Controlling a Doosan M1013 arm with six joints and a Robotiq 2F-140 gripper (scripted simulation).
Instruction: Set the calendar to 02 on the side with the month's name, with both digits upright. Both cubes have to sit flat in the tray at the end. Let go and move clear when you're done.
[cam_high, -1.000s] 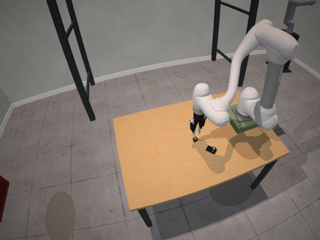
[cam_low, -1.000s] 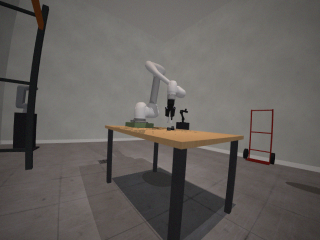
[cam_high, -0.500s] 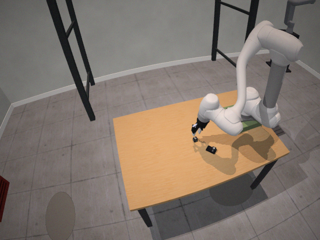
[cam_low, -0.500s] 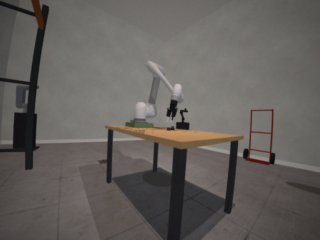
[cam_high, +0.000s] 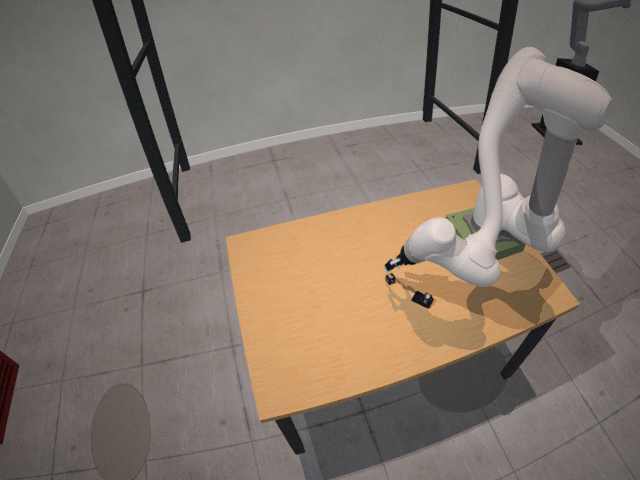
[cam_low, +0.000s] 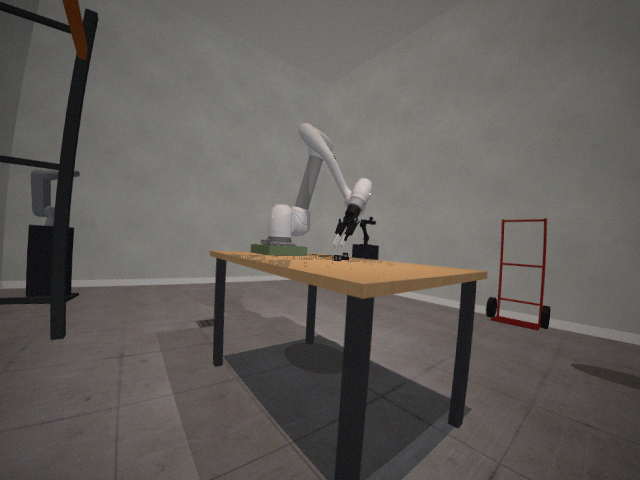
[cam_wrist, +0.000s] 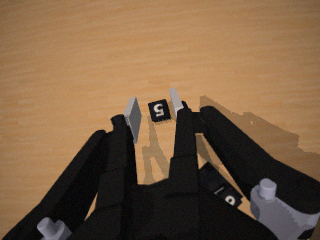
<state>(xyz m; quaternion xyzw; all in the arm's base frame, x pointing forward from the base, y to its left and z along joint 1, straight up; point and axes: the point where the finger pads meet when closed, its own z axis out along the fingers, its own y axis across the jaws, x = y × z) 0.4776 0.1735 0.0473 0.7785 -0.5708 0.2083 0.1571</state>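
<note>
Right now my hand is 10 mm to the left of the black number cube and 90 mm above it.
</note>
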